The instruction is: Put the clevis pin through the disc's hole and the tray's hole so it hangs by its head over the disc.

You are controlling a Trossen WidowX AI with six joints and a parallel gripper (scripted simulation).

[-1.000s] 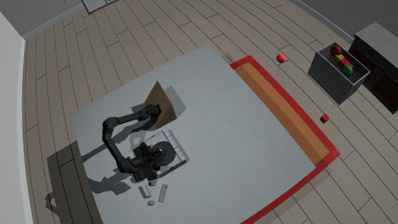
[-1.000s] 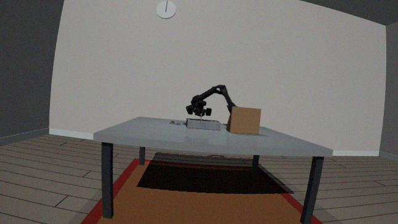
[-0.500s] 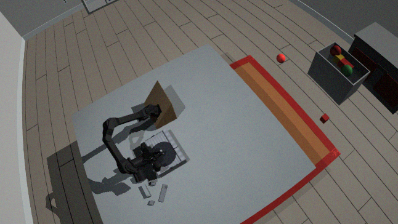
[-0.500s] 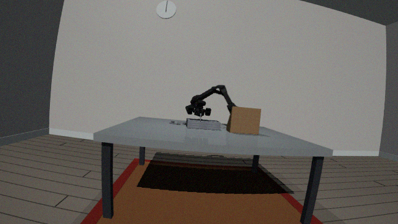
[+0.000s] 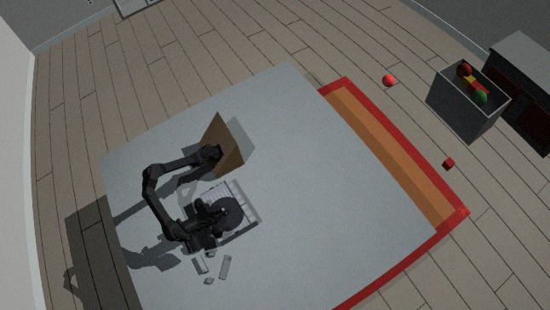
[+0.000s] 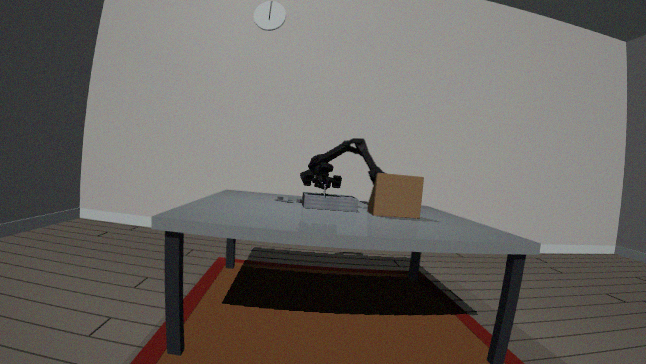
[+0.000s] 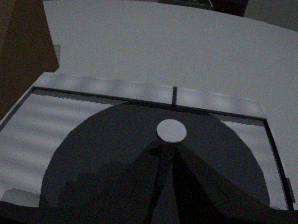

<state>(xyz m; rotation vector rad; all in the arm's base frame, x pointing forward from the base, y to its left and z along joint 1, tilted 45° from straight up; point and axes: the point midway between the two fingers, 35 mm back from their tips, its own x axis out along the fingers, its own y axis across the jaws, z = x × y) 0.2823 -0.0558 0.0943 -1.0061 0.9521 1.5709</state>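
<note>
Right now the steel clevis pin is 1 cm below my gripper tip. Also, from my gripper tip: dark aluminium disc: 3 cm below; then rimmed steel tray: 5 cm below, 2 cm behind.
</note>
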